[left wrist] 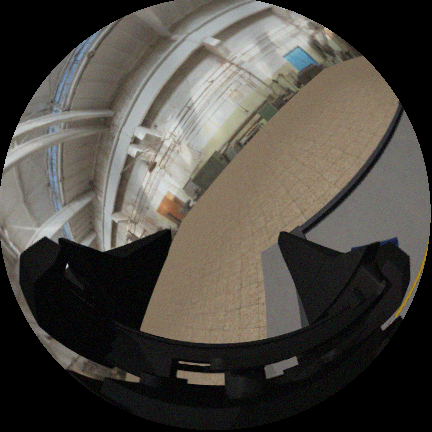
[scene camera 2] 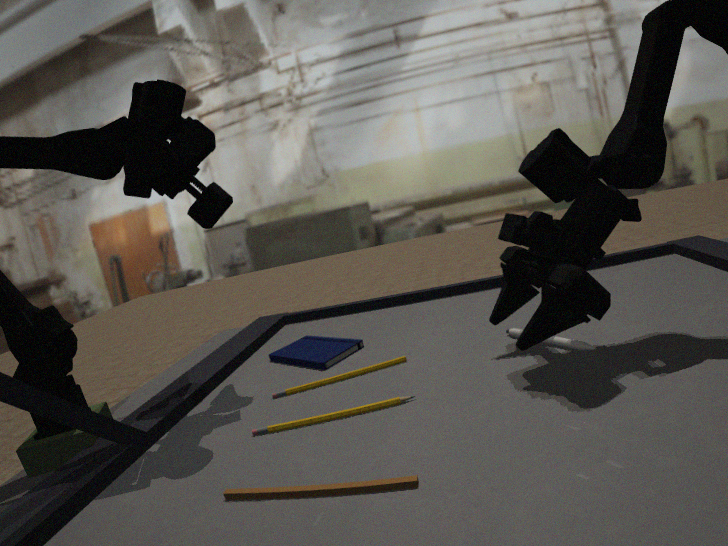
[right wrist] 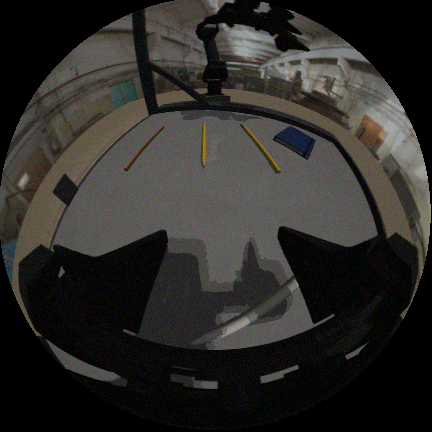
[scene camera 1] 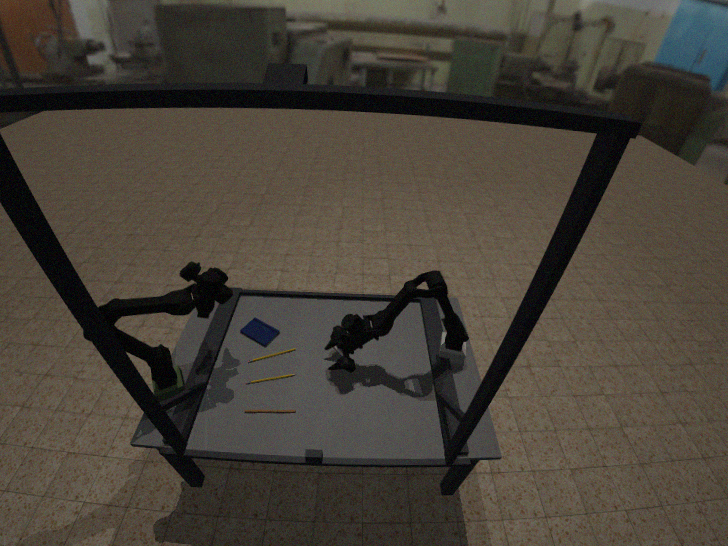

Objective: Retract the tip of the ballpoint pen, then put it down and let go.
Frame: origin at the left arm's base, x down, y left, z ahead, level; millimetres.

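Seen in the pictures: left gripper, fingertip midpoint: (left wrist: 226, 236) (scene camera 2: 193, 184); right gripper, fingertip midpoint: (scene camera 2: 504, 334) (right wrist: 223, 234) (scene camera 1: 327, 359); left arm's base, origin of the base link: (right wrist: 214, 93) (scene camera 1: 166, 380); right arm's base, origin of the base link: (scene camera 1: 453, 343).
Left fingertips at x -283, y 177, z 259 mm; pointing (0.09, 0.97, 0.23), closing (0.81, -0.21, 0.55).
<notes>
Offsets run from my left fingertips to a thing's top centre.
A white and grey ballpoint pen {dx +310, dy -348, dz +373 mm} (scene camera 2: 558, 340) (right wrist: 239, 323) lies on the grey table. In the right wrist view it runs diagonally below the fingertips. Its tapered end is at the lower left and its other end is hidden behind the right-hand finger. Whether its tip is out cannot be told. My right gripper (scene camera 1: 328, 358) (scene camera 2: 506, 335) (right wrist: 223, 234) is open and empty, pointing down just above the table by the pen. In scene camera 2 a finger partly covers the pen. My left gripper (left wrist: 226, 236) is open and empty, raised high over the table's left edge, away from the pen.
Two yellow pencils {dx +316, dy -217, dz +125 mm} (scene camera 1: 272, 355) {dx +314, dy -317, dz +87 mm} (scene camera 1: 271, 379) and an orange stick {dx +316, dy -439, dz +36 mm} (scene camera 1: 269, 411) (scene camera 2: 321, 488) lie left of the right gripper in scene camera 1. A blue notebook {dx +311, dy -81, dz +122 mm} (scene camera 1: 259, 332) (scene camera 2: 316, 352) (right wrist: 295, 142) lies behind them. Dark frame posts (scene camera 1: 543, 258) rise at the table's sides.
</notes>
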